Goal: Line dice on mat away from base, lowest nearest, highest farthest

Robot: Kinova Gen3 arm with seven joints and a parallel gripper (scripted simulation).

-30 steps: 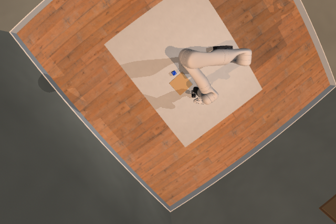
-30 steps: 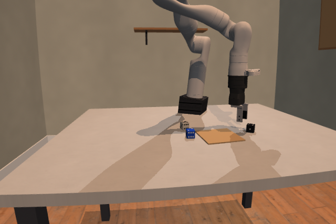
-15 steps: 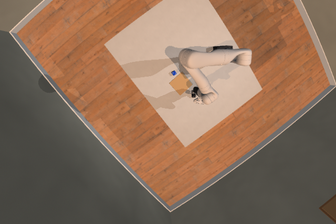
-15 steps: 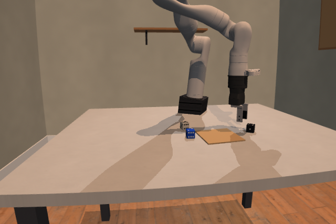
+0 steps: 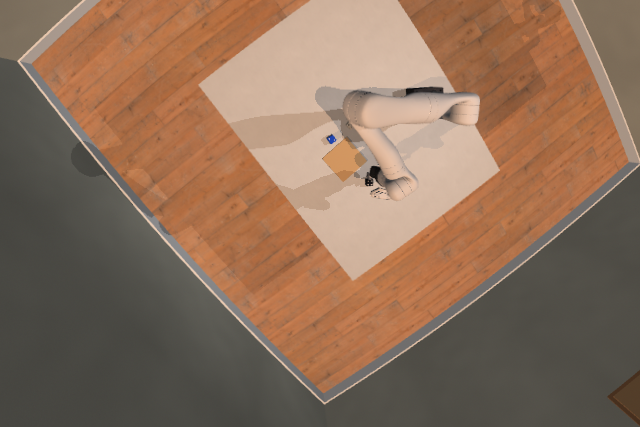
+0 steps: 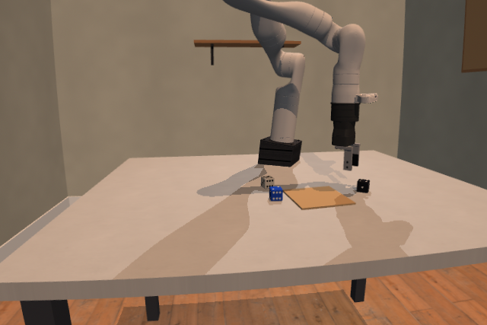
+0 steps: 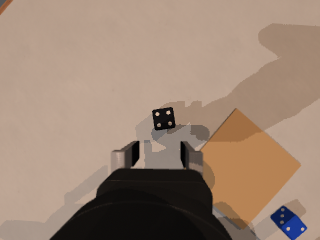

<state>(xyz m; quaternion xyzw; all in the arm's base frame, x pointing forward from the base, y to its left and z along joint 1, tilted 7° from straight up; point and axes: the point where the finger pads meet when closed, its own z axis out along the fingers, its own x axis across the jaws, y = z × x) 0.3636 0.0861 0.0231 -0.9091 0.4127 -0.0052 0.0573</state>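
My hand is 230 mm to the left of the blue die, 60 mm above it and 40 mm short of it. Round my hand: white die: 220 mm to the right, 60 mm below, 60 mm behind; then mat: 120 mm to the right, 80 mm below, 50 mm ahead.
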